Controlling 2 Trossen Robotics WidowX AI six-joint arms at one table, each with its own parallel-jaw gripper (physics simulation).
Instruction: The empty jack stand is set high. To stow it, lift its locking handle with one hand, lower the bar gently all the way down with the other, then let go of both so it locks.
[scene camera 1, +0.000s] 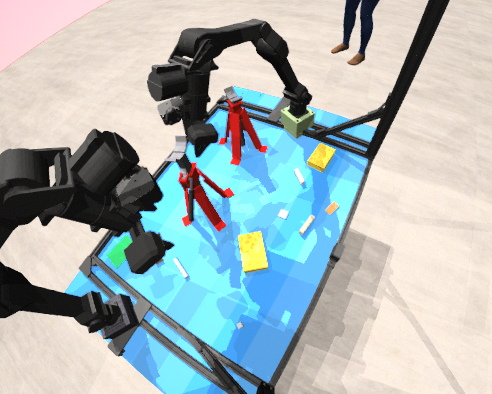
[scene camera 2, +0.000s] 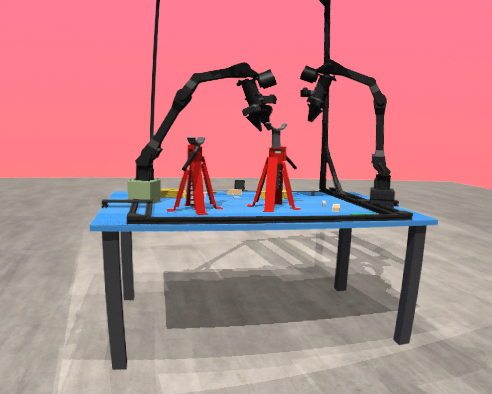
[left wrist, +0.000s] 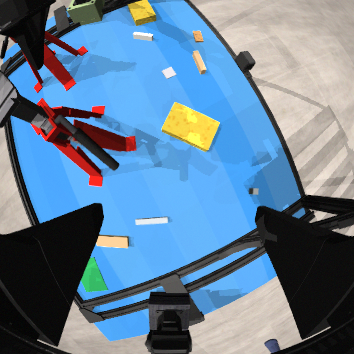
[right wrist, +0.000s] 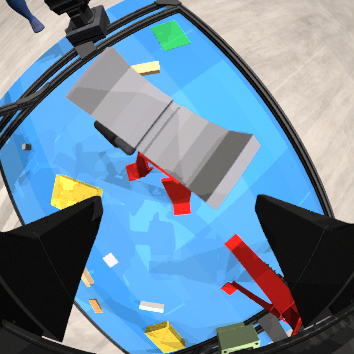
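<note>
The high-set red jack stand (scene camera 1: 206, 202) (scene camera 2: 272, 182) (left wrist: 102, 136) (right wrist: 177, 196) stands upright, its grey bar (scene camera 1: 183, 162) (scene camera 2: 276, 140) raised. The empty grey saddle (scene camera 1: 179, 148) (right wrist: 165, 127) tops the bar. Its black locking handle (scene camera 1: 191, 197) (scene camera 2: 291, 160) (left wrist: 90, 145) (right wrist: 114, 137) slants down at one side; its inner end is hidden in the right wrist view. My right gripper (scene camera 1: 197, 146) (scene camera 2: 265, 126) (right wrist: 180, 203) is open and empty, close beside the saddle at about its height. My left gripper (scene camera 1: 160, 247) (scene camera 2: 311, 119) (left wrist: 181, 213) is open and empty, high above the table, apart from the handle.
A second red stand (scene camera 1: 235, 132) (scene camera 2: 198, 187) (left wrist: 58, 68) with a low saddle stands nearby. Two yellow sponges (scene camera 1: 253, 251) (scene camera 1: 321, 157), a green sheet (scene camera 1: 119, 252) and several small blocks lie on the table. Black rails (scene camera 1: 172, 337) run along the edges.
</note>
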